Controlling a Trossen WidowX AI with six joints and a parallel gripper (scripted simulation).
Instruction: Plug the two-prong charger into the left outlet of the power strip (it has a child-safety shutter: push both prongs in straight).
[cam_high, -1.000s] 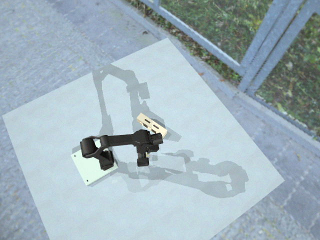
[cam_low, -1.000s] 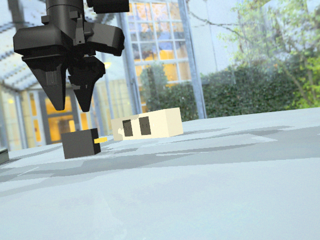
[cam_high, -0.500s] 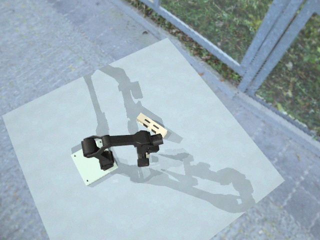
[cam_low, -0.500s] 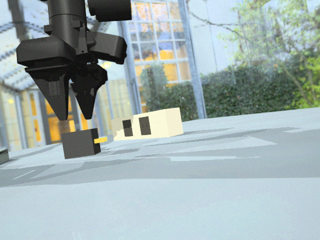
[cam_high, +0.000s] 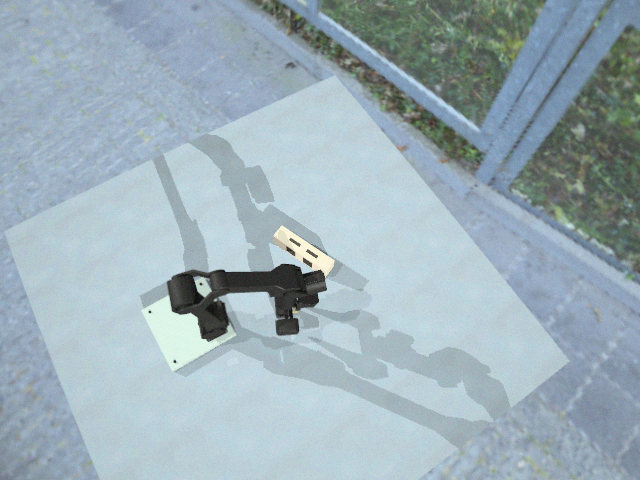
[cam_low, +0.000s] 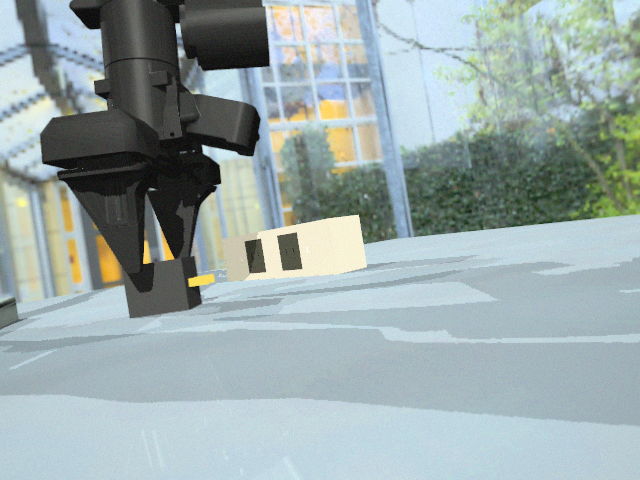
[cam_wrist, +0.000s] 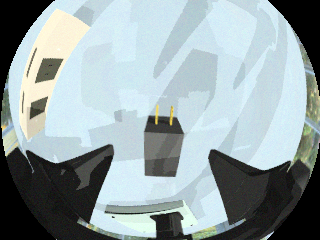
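Now: gripper tip 1 cm to the left of the black charger, 1 cm short of it and 1 cm above it.
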